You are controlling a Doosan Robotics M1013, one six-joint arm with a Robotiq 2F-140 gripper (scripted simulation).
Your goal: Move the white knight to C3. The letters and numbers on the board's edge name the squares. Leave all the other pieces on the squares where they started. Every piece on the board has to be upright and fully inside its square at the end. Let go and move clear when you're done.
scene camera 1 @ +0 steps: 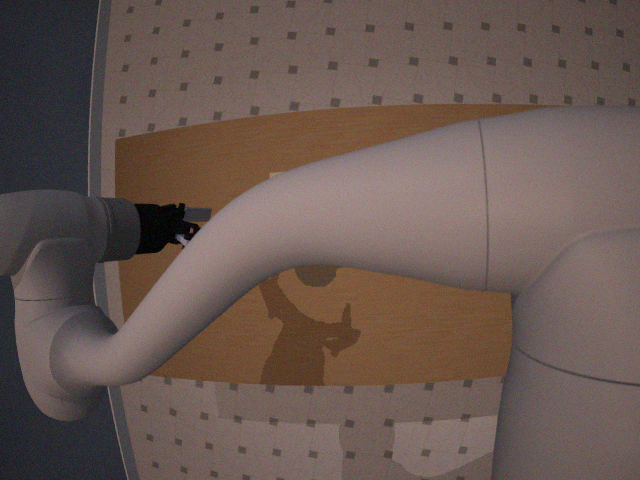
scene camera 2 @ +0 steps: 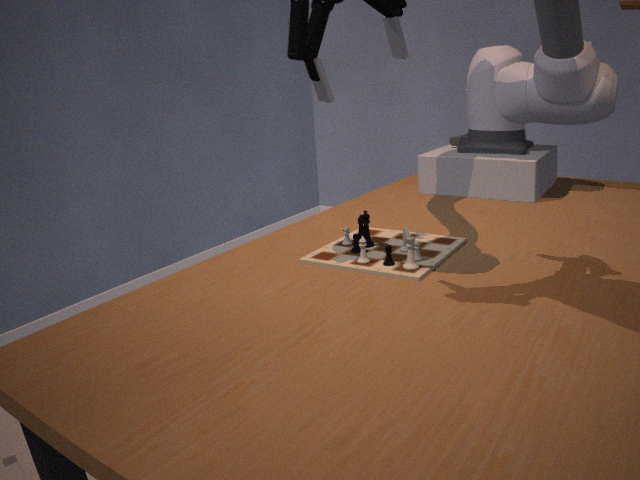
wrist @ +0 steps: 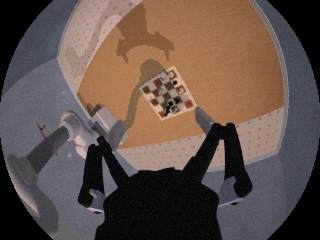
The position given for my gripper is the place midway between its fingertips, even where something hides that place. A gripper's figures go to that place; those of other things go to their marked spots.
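There is a chessboard (scene camera 2: 434,249), and it lies 0.94 m from the lens. My gripper (scene camera 2: 365,77) is 0.79 m from the lens.
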